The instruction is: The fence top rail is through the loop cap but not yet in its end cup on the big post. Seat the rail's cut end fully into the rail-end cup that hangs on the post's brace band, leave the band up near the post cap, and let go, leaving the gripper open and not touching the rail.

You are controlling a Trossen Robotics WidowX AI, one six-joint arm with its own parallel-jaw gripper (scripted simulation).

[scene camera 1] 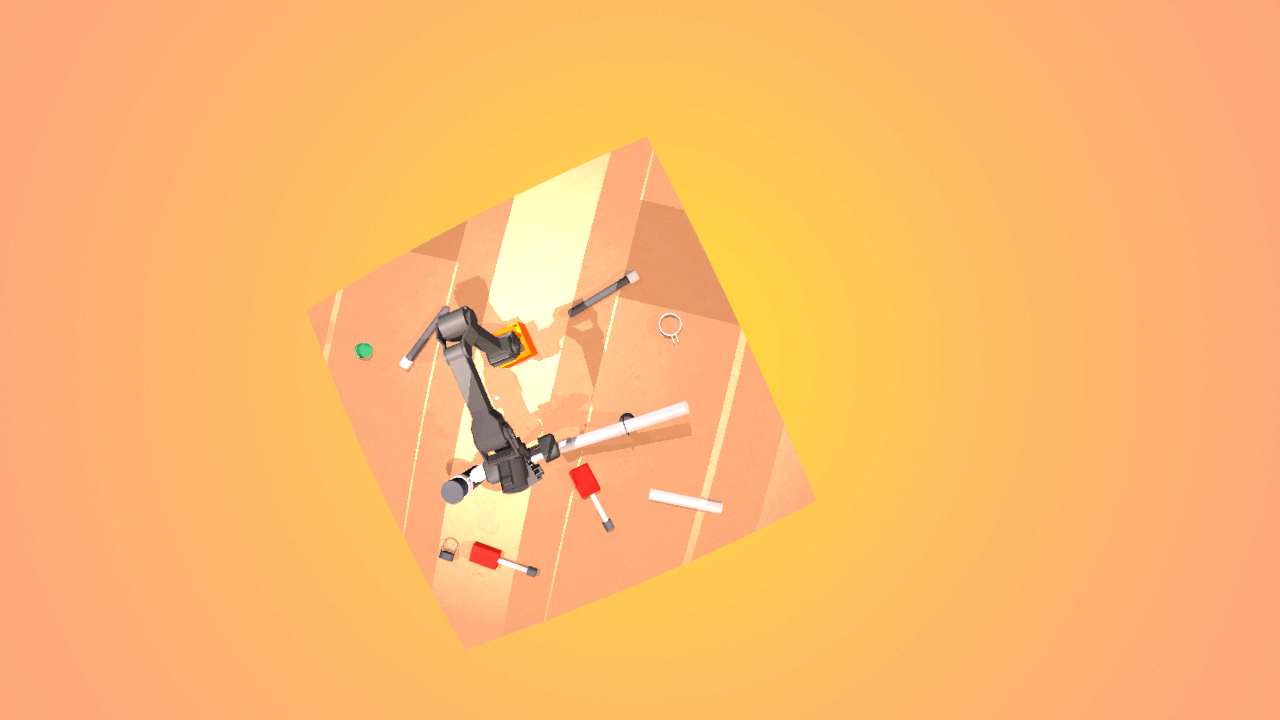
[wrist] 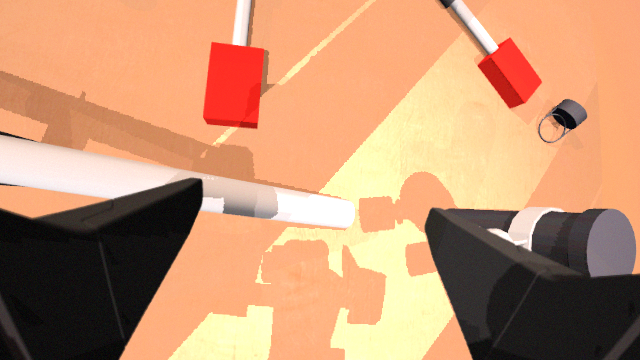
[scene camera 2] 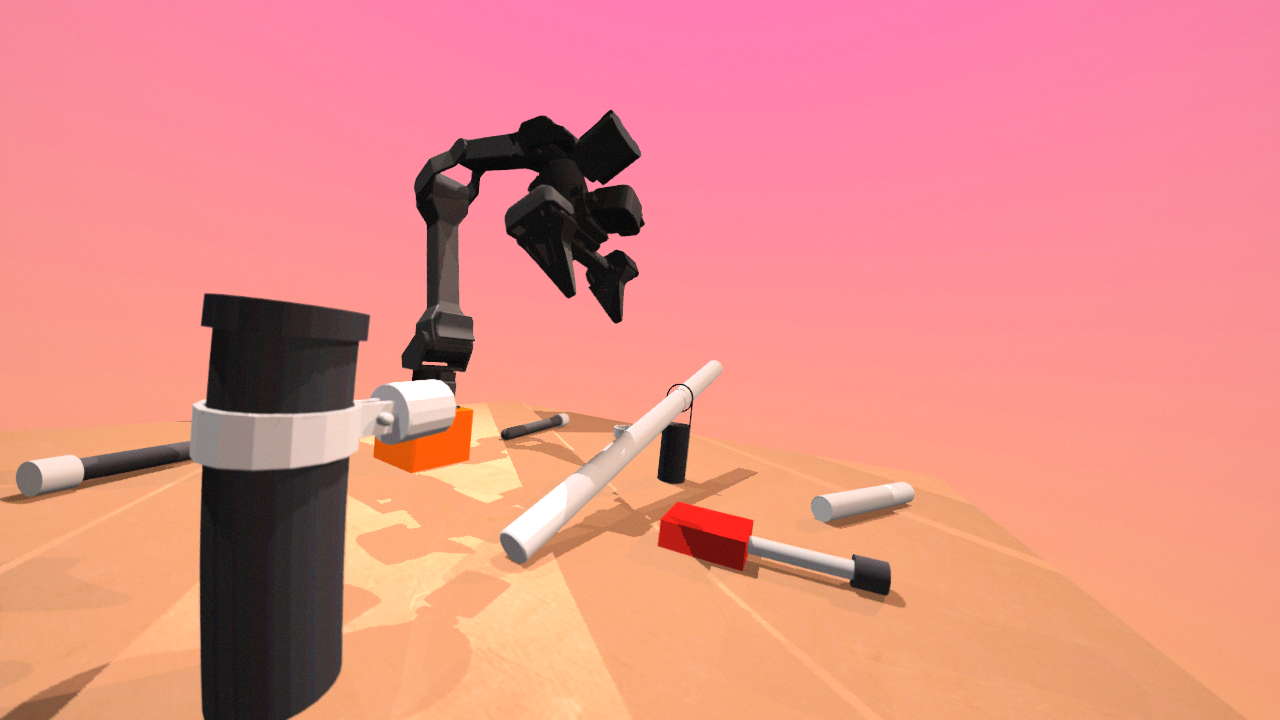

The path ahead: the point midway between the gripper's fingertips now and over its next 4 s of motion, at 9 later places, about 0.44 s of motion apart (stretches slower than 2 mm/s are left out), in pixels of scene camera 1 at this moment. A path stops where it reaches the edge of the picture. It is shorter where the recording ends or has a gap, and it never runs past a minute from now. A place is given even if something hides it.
My gripper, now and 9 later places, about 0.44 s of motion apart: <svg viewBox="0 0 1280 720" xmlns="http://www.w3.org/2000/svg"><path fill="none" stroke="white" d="M531 468L524 468L508 469L490 469L474 469L474 469L478 469L483 471L487 472L491 473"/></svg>
